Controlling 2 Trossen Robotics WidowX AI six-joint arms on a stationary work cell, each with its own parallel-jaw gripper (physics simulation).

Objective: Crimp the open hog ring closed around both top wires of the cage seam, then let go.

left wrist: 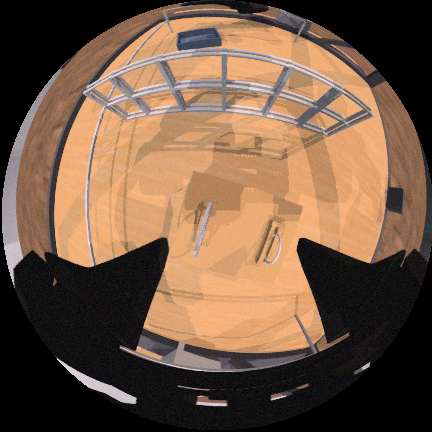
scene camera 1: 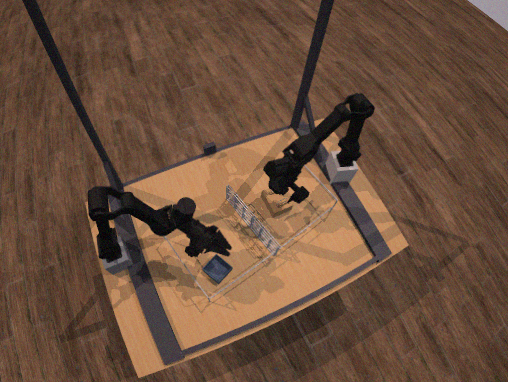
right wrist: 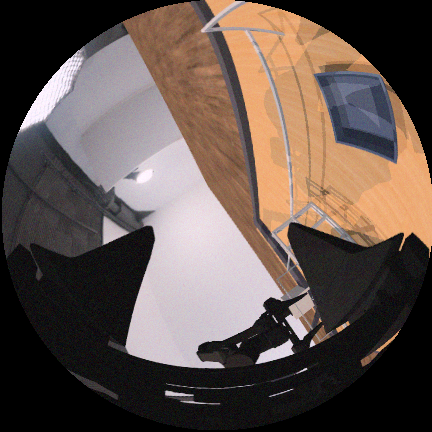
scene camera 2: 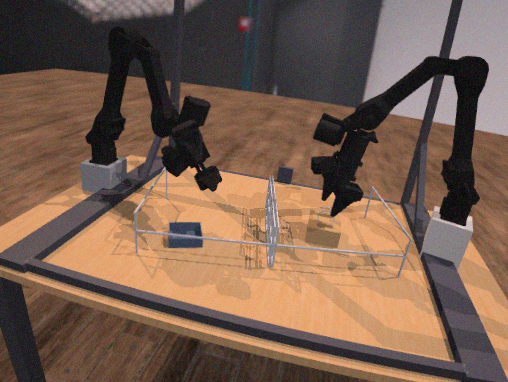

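Seen in the pictures: left gripper, fingertip midpoint: (left wrist: 235, 245) (scene camera 2: 327, 208); right gripper, fingertip midpoint: (scene camera 1: 230, 252) (right wrist: 222, 231) (scene camera 2: 207, 176); left arm's base at its link origin: (scene camera 1: 344, 160) (right wrist: 287, 308) (scene camera 2: 453, 218); right arm's base at its link origin: (scene camera 1: 112, 252) (scene camera 2: 103, 160).
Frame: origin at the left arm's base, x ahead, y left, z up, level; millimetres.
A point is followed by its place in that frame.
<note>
The upright wire cage seam (scene camera 1: 252, 224) @(x 419, y 196, z -93 mm) (scene camera 2: 271, 220) @(x 400, y 245, z -45 mm) (left wrist: 224, 82) @(x 418, y 193, z -52 mm) crosses the middle of the work area, with paired top wires. Two silvery rings stand on the tan block (scene camera 1: 278, 210) @(x 314, y 160, z -70 mm) (scene camera 2: 324, 237) @(x 286, y 155, z -91 mm): one ring (left wrist: 202, 231) @(x 291, y 133, z -67 mm) appears edge-on at left in the left wrist view, the other ring (left wrist: 278, 247) @(x 319, y 77, z -46 mm) shows its curved side at right. My left gripper (scene camera 2: 330, 205) @(x 305, y 112, z -30 mm) (left wrist: 235, 245) @(x 305, y 112, z -30 mm) is open above the block, with neither ring between its fingertips. My right gripper (scene camera 1: 229, 247) @(x 526, y 344, z 61 mm) (right wrist: 222, 231) @(x 526, y 344, z 61 mm) is open and empty above the tray side of the seam. No ring can be made out on the top wires.
A blue tray (scene camera 1: 217, 270) @(x 575, y 356, z -113 mm) (scene camera 2: 185, 236) (left wrist: 199, 39) @(x 547, y 325, z -90 mm) (right wrist: 357, 107) @(x 570, y 359, z -112 mm) lies on the table on the other side of the seam from the block. Thin cage rails (scene camera 1: 240, 282) (scene camera 2: 345, 251) run low around both sides. A small dark box (scene camera 1: 209, 148) @(x 552, y -160, z -66 mm) (scene camera 2: 285, 174) @(x 545, y -162, z -81 mm) stands at the far edge.
</note>
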